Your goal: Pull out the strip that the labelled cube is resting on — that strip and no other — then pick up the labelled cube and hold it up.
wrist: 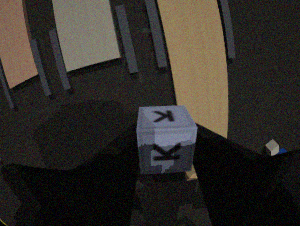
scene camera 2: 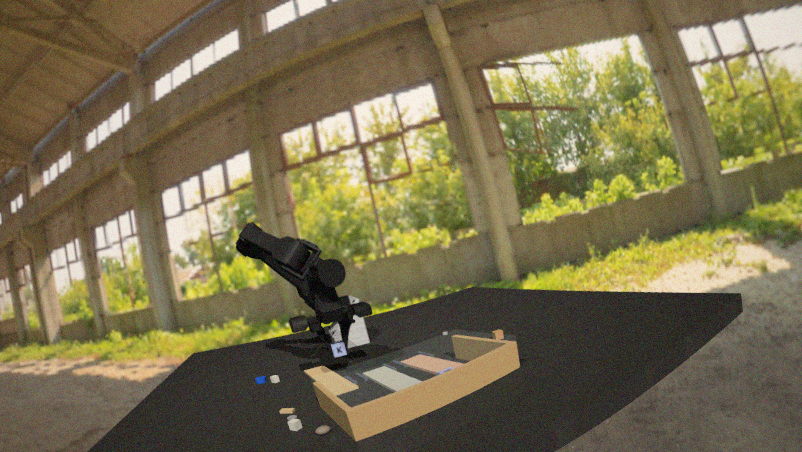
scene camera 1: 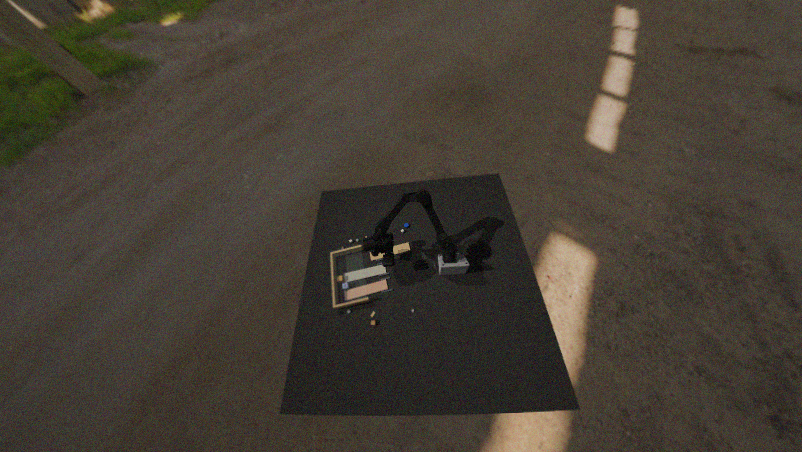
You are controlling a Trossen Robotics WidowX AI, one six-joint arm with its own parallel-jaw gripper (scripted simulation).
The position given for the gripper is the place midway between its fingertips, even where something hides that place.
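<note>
Scene camera 2 shows the gripper (scene camera 2: 339,352). In the wrist view, the gripper (wrist: 163,128) is visible as well; it holds a labelled cube (wrist: 166,135).
</note>
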